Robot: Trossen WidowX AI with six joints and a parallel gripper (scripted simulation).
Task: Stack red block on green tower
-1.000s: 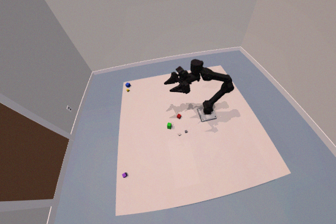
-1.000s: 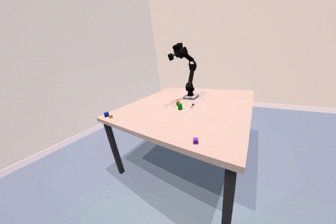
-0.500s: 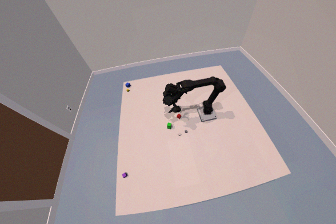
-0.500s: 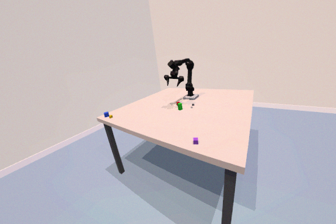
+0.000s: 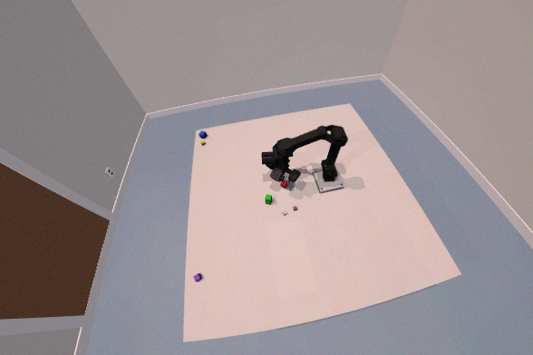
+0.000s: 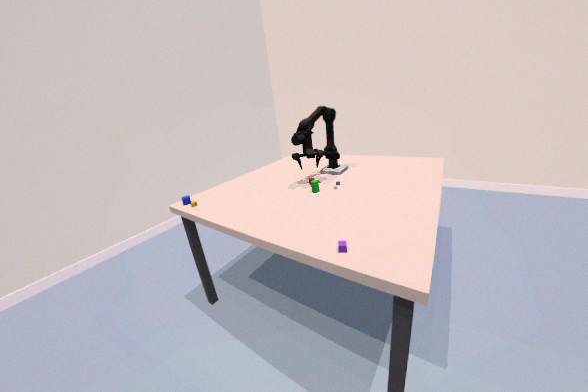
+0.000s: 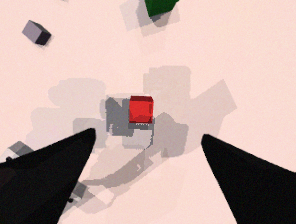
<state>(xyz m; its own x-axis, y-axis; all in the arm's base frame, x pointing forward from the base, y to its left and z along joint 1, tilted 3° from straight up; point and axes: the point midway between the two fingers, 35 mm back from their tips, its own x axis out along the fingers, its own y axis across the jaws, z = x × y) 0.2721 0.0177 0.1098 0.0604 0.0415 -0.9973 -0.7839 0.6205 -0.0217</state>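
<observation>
Now: the red block 10 mm behind my gripper tip and 80 mm below it. The rest, counted from my gripper tip: purple block (440 mm ahead, 490 mm to the left, 80 mm below); then blue block (580 mm ahead, 460 mm to the right, 70 mm below); then small yellow block (570 mm ahead, 380 mm to the right, 80 mm below).
</observation>
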